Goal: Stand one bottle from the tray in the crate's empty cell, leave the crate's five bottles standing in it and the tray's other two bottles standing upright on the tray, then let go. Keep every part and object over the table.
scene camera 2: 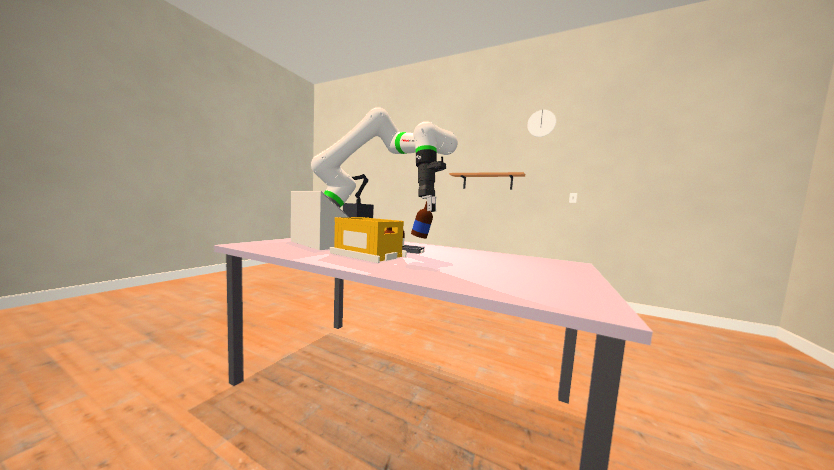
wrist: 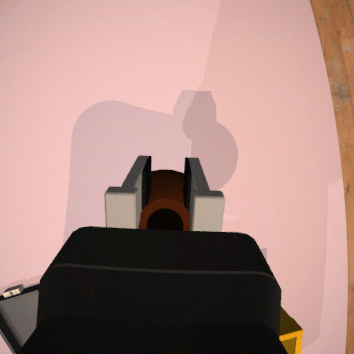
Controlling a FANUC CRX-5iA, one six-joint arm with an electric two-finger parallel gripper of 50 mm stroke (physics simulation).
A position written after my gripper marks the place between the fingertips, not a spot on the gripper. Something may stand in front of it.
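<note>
Visible: a brown bottle (wrist: 165, 210) and my gripper (wrist: 167, 173).
</note>
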